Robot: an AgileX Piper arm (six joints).
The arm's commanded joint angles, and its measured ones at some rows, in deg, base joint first. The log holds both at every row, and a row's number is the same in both.
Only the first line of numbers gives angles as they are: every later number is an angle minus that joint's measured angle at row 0.
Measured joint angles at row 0:
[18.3, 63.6, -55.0, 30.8, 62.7, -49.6]
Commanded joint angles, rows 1 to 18:
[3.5, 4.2, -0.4, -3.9, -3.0, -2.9]
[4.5, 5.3, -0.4, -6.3, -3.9, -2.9]
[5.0, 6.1, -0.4, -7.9, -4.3, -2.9]
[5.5, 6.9, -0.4, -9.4, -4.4, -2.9]
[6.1, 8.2, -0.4, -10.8, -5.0, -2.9]
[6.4, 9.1, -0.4, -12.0, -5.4, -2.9]
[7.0, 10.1, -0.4, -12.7, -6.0, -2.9]
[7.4, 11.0, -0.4, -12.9, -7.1, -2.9]
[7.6, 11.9, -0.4, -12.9, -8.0, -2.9]
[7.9, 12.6, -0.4, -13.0, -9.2, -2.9]
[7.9, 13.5, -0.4, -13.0, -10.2, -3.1]
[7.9, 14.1, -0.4, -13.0, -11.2, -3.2]
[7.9, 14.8, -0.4, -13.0, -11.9, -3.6]
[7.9, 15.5, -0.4, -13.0, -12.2, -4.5]
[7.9, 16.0, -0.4, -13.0, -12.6, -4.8]
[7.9, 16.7, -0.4, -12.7, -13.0, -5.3]
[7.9, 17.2, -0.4, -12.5, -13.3, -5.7]
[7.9, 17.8, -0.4, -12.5, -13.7, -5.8]
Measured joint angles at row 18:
[7.7, 16.0, -0.1, -12.9, -11.8, -4.0]
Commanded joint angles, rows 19 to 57:
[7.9, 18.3, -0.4, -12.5, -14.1, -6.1]
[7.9, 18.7, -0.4, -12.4, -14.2, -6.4]
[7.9, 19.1, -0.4, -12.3, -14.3, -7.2]
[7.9, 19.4, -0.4, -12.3, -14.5, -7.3]
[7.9, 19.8, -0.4, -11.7, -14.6, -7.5]
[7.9, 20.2, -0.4, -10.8, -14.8, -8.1]
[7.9, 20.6, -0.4, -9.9, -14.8, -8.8]
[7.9, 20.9, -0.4, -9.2, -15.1, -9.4]
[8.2, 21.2, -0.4, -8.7, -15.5, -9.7]
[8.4, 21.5, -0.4, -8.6, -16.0, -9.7]
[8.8, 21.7, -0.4, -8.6, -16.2, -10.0]
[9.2, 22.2, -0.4, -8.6, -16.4, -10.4]
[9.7, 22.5, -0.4, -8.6, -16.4, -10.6]
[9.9, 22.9, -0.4, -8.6, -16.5, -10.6]
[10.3, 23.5, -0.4, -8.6, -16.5, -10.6]
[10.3, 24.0, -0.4, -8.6, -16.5, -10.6]
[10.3, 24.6, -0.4, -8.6, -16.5, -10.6]
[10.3, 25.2, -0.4, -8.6, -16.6, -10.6]
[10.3, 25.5, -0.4, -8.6, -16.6, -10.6]
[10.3, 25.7, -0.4, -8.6, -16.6, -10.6]
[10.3, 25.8, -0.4, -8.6, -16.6, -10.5]
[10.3, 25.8, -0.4, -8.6, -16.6, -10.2]
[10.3, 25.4, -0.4, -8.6, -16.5, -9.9]
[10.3, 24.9, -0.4, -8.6, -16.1, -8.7]
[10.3, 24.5, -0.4, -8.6, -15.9, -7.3]
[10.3, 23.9, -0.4, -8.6, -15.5, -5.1]
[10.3, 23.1, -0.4, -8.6, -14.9, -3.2]
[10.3, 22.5, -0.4, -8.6, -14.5, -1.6]
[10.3, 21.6, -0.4, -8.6, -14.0, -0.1]
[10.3, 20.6, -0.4, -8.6, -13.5, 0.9]
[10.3, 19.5, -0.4, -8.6, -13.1, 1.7]
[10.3, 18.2, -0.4, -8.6, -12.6, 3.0]
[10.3, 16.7, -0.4, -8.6, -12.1, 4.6]
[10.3, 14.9, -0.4, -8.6, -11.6, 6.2]
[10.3, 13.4, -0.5, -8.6, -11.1, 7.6]
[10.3, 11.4, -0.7, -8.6, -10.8, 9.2]
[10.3, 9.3, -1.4, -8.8, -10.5, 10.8]
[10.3, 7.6, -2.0, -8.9, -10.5, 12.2]
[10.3, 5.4, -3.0, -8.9, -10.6, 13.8]
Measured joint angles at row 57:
[10.2, 13.1, -0.2, -10.0, -10.4, 7.6]
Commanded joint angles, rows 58 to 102:
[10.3, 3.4, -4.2, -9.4, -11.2, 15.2]
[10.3, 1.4, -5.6, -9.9, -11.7, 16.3]
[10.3, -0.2, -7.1, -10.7, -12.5, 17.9]
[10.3, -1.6, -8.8, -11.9, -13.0, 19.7]
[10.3, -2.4, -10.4, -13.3, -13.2, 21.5]
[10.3, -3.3, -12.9, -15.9, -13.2, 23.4]
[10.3, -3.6, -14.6, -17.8, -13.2, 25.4]
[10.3, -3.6, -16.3, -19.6, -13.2, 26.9]
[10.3, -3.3, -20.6, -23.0, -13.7, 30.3]
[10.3, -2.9, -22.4, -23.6, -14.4, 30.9]
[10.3, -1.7, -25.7, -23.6, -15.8, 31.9]
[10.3, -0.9, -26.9, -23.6, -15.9, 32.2]
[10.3, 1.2, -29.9, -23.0, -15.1, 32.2]
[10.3, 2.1, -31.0, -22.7, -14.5, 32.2]
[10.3, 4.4, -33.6, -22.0, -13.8, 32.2]
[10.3, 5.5, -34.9, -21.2, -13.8, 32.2]
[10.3, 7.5, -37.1, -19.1, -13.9, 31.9]
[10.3, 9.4, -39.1, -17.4, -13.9, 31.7]
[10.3, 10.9, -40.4, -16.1, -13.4, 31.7]
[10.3, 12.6, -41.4, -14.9, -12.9, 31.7]
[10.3, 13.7, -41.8, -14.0, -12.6, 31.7]
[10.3, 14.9, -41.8, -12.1, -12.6, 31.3]
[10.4, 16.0, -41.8, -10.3, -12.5, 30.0]
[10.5, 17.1, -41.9, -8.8, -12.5, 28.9]
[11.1, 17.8, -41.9, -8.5, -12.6, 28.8]
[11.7, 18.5, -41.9, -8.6, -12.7, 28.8]
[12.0, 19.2, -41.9, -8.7, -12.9, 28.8]
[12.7, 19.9, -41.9, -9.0, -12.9, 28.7]
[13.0, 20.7, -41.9, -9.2, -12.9, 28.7]
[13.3, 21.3, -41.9, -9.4, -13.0, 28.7]
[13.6, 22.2, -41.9, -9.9, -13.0, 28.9]
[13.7, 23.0, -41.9, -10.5, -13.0, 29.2]
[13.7, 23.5, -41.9, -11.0, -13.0, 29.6]
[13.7, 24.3, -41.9, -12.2, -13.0, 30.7]
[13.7, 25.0, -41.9, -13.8, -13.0, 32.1]
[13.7, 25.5, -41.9, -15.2, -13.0, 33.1]
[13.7, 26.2, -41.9, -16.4, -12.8, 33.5]
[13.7, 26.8, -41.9, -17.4, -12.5, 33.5]
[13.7, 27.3, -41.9, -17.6, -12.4, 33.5]
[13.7, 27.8, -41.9, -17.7, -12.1, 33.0]
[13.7, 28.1, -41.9, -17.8, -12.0, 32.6]
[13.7, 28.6, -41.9, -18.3, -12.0, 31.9]
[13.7, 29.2, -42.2, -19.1, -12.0, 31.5]
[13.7, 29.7, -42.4, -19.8, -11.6, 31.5]
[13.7, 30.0, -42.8, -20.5, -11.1, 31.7]
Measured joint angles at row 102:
[13.7, 29.6, -40.8, -19.1, -9.2, 32.4]
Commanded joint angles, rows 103 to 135:
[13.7, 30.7, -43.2, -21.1, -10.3, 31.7]
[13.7, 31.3, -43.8, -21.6, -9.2, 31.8]
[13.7, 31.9, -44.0, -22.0, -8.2, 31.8]
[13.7, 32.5, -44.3, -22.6, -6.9, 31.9]
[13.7, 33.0, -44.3, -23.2, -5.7, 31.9]
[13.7, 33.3, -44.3, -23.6, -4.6, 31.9]
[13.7, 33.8, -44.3, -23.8, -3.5, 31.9]
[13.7, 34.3, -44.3, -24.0, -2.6, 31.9]
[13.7, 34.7, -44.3, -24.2, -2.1, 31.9]
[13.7, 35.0, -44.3, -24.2, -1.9, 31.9]
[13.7, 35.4, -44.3, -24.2, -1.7, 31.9]
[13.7, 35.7, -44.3, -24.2, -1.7, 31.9]
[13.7, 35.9, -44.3, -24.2, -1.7, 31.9]
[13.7, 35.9, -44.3, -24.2, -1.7, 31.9]
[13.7, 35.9, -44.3, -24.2, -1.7, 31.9]
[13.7, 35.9, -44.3, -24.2, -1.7, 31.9]
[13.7, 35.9, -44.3, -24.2, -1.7, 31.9]
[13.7, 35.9, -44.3, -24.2, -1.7, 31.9]
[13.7, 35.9, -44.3, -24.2, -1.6, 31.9]
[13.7, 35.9, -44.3, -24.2, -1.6, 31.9]
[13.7, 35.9, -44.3, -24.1, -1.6, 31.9]
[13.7, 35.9, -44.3, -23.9, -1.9, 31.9]
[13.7, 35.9, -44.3, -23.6, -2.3, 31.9]
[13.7, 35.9, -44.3, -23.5, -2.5, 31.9]
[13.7, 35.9, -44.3, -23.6, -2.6, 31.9]
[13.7, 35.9, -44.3, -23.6, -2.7, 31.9]
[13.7, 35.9, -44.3, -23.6, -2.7, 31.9]
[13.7, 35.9, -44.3, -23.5, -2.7, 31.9]
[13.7, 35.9, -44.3, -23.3, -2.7, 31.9]
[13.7, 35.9, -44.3, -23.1, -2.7, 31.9]
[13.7, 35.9, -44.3, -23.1, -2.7, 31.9]
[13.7, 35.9, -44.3, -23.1, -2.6, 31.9]
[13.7, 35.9, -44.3, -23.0, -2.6, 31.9]
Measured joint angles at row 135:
[13.7, 36.4, -44.0, -23.4, -2.1, 32.2]
